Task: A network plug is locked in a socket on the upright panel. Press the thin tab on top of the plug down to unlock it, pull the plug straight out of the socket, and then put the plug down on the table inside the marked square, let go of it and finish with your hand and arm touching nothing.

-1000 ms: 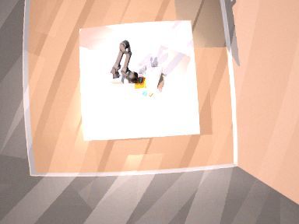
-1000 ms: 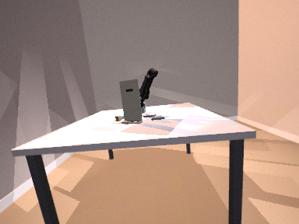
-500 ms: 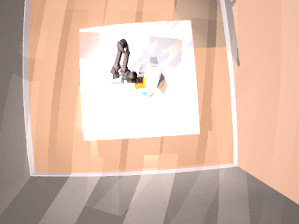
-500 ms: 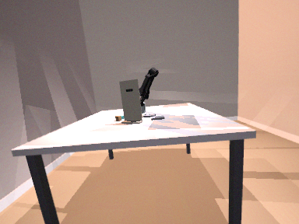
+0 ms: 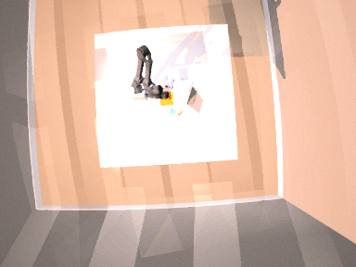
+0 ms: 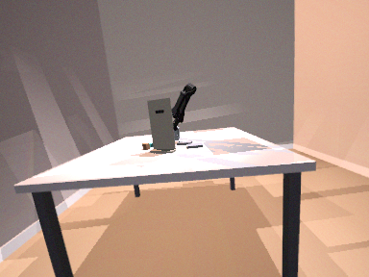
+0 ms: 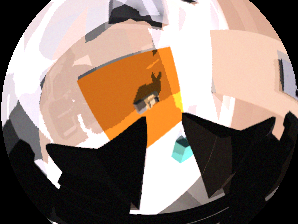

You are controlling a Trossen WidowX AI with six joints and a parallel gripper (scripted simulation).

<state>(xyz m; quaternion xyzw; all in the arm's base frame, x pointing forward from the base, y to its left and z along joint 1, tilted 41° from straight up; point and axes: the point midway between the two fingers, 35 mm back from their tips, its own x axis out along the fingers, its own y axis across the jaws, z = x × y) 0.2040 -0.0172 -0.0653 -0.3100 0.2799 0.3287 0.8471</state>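
My gripper tip is now 10 mm short of the network plug and 30 mm above it. Round my gripper tip: orange marked square: 10 mm ahead, 40 mm below; cyan block: 40 mm ahead, 120 mm to the right, 30 mm below; brown piece: 110 mm ahead, 140 mm to the right, 20 mm below.
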